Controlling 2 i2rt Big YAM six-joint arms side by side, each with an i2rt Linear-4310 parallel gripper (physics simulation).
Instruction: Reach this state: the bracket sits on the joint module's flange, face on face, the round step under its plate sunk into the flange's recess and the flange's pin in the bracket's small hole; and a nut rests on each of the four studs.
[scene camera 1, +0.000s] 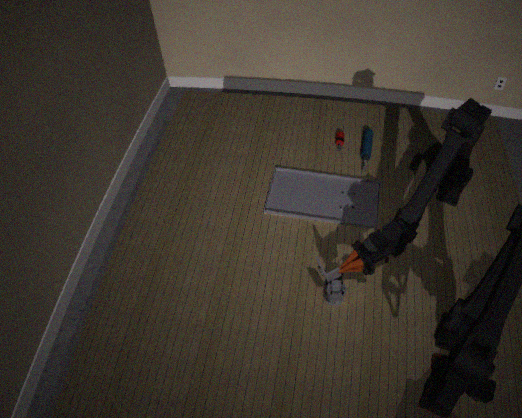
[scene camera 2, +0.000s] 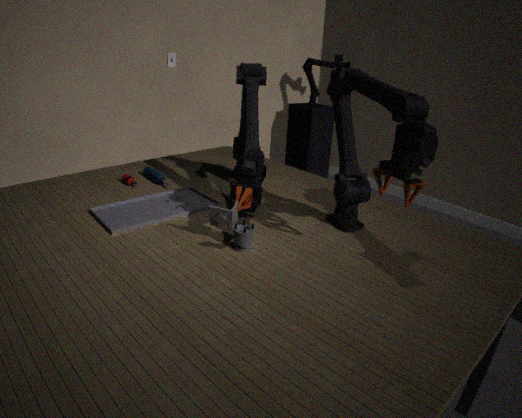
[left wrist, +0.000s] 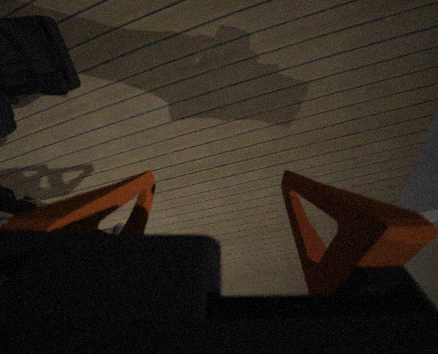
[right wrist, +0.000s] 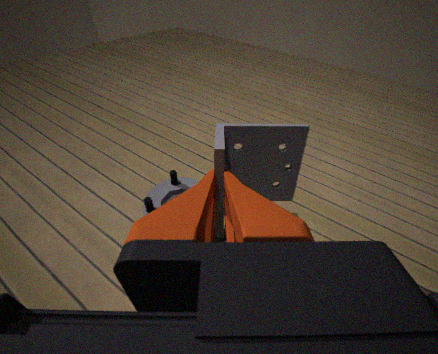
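Seen in the pictures: left gripper, fingertip midpoint: (scene camera 1: 429, 390) (scene camera 2: 394, 200) (left wrist: 218, 177); right gripper, fingertip midpoint: (scene camera 1: 338, 271) (scene camera 2: 236, 208) (right wrist: 219, 177); left arm's base, link origin: (scene camera 1: 450, 333) (scene camera 2: 344, 224) (left wrist: 30, 57); right arm's base, link origin: (scene camera 1: 449, 192).
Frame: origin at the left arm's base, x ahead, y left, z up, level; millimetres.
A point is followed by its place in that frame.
The grey L-shaped bracket (scene camera 1: 321, 268) @[z 124, x 459, y -5 mm] (scene camera 2: 222, 217) @[z 99, x 460, y -6 mm] (right wrist: 265, 162) @[z 98, x 460, y -25 mm] is held in the air by one of its plates; its plate with holes stands roughly upright. My right gripper (scene camera 1: 341, 271) @[z 112, x 409, y -22 mm] (scene camera 2: 238, 206) @[z 112, x 409, y -22 mm] (right wrist: 219, 177) @[z 112, x 409, y -22 mm] is shut on it. The joint module (scene camera 1: 334, 292) @[z 53, x 400, y 21 mm] (scene camera 2: 244, 238) @[z 42, x 409, y 37 mm] (right wrist: 159, 193) @[z 60, x 390, y 31 mm] stands upright, lower than the bracket and apart from it, its dark studs pointing up; the fingers partly hide it in the right wrist view. My left gripper (scene camera 2: 395, 199) @[z 196, x 75, y 266 mm] (left wrist: 218, 177) @[z 196, x 75, y 266 mm] is open and empty, high above the surface. Tiny dark spots, perhaps nuts (scene camera 1: 342, 206) @[z 9, x 489, y -343 mm], lie on the tray.
The shallow grey tray (scene camera 1: 300, 195) @[z 4, x 650, y -339 mm] (scene camera 2: 132, 215) @[z 4, x 656, y -333 mm] lies behind the module. A red tool (scene camera 1: 340, 138) @[z 34, x 595, y -668 mm] (scene camera 2: 128, 180) @[z 24, x 604, y -655 mm] and a blue tool (scene camera 1: 367, 143) @[z 41, x 480, y -676 mm] (scene camera 2: 154, 175) @[z 32, x 492, y -654 mm] lie beyond it. A black box (scene camera 2: 310, 137) stands at the back in scene camera 2.
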